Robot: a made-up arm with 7 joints.
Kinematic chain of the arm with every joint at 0, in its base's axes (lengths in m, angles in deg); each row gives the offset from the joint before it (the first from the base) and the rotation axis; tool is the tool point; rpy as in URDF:
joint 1: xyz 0 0 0.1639 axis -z
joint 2: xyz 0 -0.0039 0.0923 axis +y
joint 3: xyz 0 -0.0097 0.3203 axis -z
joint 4: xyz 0 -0.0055 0.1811 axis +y
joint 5: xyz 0 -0.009 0.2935 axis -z
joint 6: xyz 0 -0.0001 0.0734 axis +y
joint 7: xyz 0 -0.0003 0.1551 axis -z
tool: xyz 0 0 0 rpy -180 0 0
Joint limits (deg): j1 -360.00..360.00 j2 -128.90..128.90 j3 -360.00..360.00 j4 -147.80..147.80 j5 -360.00..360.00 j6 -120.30..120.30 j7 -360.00..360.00
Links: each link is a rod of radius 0.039 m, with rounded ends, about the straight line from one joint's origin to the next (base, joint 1, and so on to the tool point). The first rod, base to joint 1, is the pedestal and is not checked.
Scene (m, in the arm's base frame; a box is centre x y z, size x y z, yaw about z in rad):
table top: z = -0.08
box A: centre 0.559 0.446 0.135 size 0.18 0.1 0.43 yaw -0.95
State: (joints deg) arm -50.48 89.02 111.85 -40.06 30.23 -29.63 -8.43
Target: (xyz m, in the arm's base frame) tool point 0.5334 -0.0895 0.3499
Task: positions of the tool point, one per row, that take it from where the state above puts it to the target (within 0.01 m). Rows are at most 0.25 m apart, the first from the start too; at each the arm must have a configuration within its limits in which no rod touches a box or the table.
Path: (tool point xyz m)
1: 0.3110 0.8268 0.2149
2: 0.3247 0.7819 0.3121
3: 0.4649 0.6557 0.3952
4: 0.5642 0.4953 0.4722
5: 0.6104 0.3156 0.5455
6: 0.5964 0.1368 0.6151
7: 0.5234 -0.0179 0.6790
8: 0.5544 -0.0611 0.5083
9: 0.5334 -0.0895 0.3499

